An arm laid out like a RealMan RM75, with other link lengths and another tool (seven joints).
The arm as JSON. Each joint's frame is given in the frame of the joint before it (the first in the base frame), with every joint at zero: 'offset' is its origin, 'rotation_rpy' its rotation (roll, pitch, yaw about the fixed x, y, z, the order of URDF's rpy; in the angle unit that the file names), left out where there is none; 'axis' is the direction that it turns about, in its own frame. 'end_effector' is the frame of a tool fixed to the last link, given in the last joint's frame.
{
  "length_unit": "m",
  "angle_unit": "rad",
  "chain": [
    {
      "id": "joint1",
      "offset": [
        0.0,
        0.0,
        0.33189
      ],
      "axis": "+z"
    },
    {
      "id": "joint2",
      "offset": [
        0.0,
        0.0,
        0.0
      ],
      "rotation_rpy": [
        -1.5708,
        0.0,
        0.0
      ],
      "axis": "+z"
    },
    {
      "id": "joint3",
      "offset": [
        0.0,
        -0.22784,
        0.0
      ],
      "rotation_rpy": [
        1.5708,
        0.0,
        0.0
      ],
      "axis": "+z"
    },
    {
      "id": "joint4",
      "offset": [
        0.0,
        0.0,
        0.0
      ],
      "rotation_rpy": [
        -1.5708,
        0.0,
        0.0
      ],
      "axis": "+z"
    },
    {
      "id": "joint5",
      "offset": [
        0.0,
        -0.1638,
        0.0
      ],
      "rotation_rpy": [
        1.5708,
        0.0,
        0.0
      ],
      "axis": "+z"
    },
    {
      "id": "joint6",
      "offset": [
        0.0,
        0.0,
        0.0
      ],
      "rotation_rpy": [
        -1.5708,
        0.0,
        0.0
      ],
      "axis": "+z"
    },
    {
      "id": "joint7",
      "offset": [
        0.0,
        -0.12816,
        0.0
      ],
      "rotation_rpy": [
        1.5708,
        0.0,
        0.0
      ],
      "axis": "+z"
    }
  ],
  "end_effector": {
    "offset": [
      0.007,
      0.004,
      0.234
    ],
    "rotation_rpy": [
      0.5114,
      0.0,
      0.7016
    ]
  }
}
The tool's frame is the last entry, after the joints.
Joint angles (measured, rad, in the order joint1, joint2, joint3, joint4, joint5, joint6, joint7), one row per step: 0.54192, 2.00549, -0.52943, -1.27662, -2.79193, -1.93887, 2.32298; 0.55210, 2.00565, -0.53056, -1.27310, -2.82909, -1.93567, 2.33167; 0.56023, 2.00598, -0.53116, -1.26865, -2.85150, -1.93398, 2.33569; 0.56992, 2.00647, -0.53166, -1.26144, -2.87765, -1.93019, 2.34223; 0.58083, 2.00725, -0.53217, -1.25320, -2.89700, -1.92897, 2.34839; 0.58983, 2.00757, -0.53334, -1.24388, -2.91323, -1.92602, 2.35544; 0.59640, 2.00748, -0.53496, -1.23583, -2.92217, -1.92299, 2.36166; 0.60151, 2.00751, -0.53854, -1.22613, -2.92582, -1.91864, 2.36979; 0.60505, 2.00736, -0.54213, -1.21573, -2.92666, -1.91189, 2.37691; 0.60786, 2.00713, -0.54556, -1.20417, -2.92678, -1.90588, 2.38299; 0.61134, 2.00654, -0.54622, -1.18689, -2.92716, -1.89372, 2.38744; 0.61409, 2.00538, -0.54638, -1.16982, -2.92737, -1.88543, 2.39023
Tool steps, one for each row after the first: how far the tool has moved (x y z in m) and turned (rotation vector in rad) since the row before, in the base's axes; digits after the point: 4 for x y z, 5 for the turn. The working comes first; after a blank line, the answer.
Tool pose at each row, in the base's axes (x y z in m, rotation vector in rad; the steps are taken from these numbers as rounded here): 0.3437, 0.2812, 0.0020, -1.26275, 2.04688, -0.59852; 0.3514, 0.2785, 0.0043, -1.23274, 2.04135, -0.62967; 0.3552, 0.2769, 0.0053, -1.21850, 2.03727, -0.64884; 0.3596, 0.2752, 0.0063, -1.19974, 2.03422, -0.67050; 0.3613, 0.2740, 0.0061, -1.19000, 2.03314, -0.68784; 0.3630, 0.2730, 0.0058, -1.17963, 2.03347, -0.70295; 0.3636, 0.2727, 0.0053, -1.17351, 2.03459, -0.71196; 0.3634, 0.2725, 0.0039, -1.16952, 2.03829, -0.71849; 0.3632, 0.2729, 0.0024, -1.16639, 2.04201, -0.72187; 0.3629, 0.2727, 0.0006, -1.16469, 2.04689, -0.72633; 0.3631, 0.2734, -0.0017, -1.16210, 2.05282, -0.72752; 0.3629, 0.2729, -0.0040, -1.16158, 2.05998, -0.73150

0.0077, -0.0027, 0.0023, -0.00752, -0.02553, -0.02148; 0.0038, -0.0016, 0.0010, -0.00656, -0.01398, -0.01086; 0.0044, -0.0017, 0.0010, -0.00656, -0.01577, -0.01452; 0.0017, -0.0012, -0.0002, -0.00777, -0.00884, -0.00976; 0.0017, -0.0010, -0.0003, -0.00613, -0.00759, -0.01014; 0.0006, -0.0003, -0.0005, -0.00379, -0.00374, -0.00651; -0.0002, -0.0002, -0.0014, -0.00319, -0.00025, -0.00601; -0.0002, 0.0004, -0.0015, -0.00135, 0.00073, -0.00458; -0.0003, -0.0002, -0.0018, -0.00281, 0.00218, -0.00482; 0.0002, 0.0007, -0.0023, -0.00022, 0.00306, -0.00477; -0.0002, -0.0005, -0.0023, -0.00316, 0.00463, -0.00526
